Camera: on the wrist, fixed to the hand. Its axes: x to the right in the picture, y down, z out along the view.
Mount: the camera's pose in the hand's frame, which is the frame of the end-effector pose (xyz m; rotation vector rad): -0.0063 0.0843 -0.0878 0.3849 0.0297 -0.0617
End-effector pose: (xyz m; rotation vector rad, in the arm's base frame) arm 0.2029 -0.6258 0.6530 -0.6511 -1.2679 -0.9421
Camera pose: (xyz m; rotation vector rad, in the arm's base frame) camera 0.3194 -0.6572 0.6360 -0.2969 -1.4008 -0.7260
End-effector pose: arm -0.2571 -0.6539 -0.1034 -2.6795 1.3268 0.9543
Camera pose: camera -0.2754 -0.7263 -0.0071 -2.4312 1.2707 0.5825
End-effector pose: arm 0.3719 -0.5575 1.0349 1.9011 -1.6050 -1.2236
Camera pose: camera 0.3905 -0.5973 1.1486 2.1982 -1.8859 -0.9537
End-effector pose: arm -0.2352 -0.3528 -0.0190 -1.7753 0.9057 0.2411
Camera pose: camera -0.3192 -0.4383 -0.0412 -1.4490 0.8523 -0.0020
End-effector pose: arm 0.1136 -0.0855 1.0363 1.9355 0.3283 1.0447
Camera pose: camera 0.0277 -0.0865 1.1228 2.2336 0.6405 1.0260
